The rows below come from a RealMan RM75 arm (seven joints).
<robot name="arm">
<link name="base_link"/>
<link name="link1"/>
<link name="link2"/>
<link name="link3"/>
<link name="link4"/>
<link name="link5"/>
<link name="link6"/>
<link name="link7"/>
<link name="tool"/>
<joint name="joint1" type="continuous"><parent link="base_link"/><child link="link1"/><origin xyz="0.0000 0.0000 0.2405" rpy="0.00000 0.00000 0.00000"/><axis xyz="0 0 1"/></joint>
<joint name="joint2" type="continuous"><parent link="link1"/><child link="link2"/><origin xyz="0.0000 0.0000 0.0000" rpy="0.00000 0.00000 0.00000"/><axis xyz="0 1 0"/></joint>
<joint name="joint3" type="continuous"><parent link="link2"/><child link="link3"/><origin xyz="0.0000 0.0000 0.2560" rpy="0.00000 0.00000 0.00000"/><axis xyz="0 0 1"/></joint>
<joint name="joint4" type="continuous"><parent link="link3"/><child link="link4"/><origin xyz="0.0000 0.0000 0.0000" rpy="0.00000 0.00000 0.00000"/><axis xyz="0 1 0"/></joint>
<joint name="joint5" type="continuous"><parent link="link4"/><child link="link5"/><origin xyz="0.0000 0.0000 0.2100" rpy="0.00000 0.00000 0.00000"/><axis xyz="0 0 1"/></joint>
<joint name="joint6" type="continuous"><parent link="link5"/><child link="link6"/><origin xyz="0.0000 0.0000 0.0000" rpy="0.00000 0.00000 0.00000"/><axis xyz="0 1 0"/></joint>
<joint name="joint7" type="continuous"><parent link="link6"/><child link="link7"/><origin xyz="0.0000 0.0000 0.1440" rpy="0.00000 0.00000 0.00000"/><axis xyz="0 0 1"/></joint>
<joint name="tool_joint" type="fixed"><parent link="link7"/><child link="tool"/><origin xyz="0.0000 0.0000 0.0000" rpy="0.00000 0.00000 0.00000"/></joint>
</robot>
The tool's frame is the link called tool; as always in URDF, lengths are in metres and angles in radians. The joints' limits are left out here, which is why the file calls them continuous.
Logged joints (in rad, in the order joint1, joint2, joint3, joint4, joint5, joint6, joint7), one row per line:
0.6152 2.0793 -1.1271 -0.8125 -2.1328 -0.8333 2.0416
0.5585 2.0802 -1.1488 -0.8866 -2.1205 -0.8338 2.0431
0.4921 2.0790 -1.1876 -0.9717 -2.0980 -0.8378 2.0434
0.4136 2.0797 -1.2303 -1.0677 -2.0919 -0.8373 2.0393
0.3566 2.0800 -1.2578 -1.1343 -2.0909 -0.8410 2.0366
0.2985 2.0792 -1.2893 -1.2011 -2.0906 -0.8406 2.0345
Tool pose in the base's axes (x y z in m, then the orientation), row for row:
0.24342 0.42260 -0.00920 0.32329 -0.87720 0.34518 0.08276
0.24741 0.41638 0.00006 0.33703 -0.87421 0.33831 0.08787
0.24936 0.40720 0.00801 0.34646 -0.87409 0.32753 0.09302
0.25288 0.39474 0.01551 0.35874 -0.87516 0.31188 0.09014
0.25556 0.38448 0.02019 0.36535 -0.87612 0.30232 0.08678
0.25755 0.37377 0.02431 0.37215 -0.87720 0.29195 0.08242
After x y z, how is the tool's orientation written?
As a quaternion, w x y z.
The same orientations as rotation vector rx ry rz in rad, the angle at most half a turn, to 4 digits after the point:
-2.3019 0.9058 0.2172
-2.2787 0.8818 0.2290
-2.2680 0.8498 0.2414
-2.2574 0.8045 0.2325
-2.2528 0.7774 0.2231
-2.2483 0.7483 0.2112

